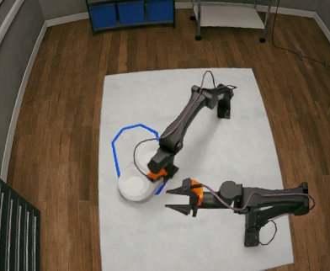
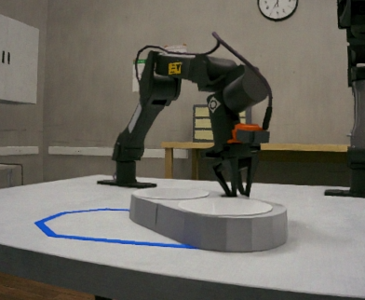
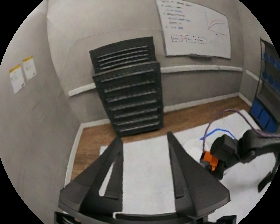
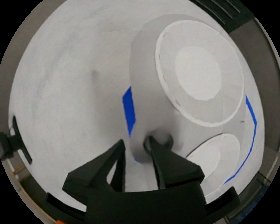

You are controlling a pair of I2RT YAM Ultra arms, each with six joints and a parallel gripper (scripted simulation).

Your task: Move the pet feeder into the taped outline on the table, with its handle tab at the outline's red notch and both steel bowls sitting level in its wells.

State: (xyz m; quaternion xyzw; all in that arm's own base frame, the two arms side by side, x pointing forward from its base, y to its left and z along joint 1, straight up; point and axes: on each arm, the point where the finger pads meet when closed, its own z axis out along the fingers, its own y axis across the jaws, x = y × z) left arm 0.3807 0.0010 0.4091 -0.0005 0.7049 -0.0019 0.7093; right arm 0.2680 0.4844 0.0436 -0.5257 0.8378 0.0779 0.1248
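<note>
Right now the grey pet feeder is 6 cm ahead of my right hand, 5 cm to the right of it and 2 cm below it. From my right hand the other things lie so: blue tape outline (9 cm ahead, 14 cm to the right, 4 cm below); then steel bowl (13 cm ahead, 1 cm below).
</note>
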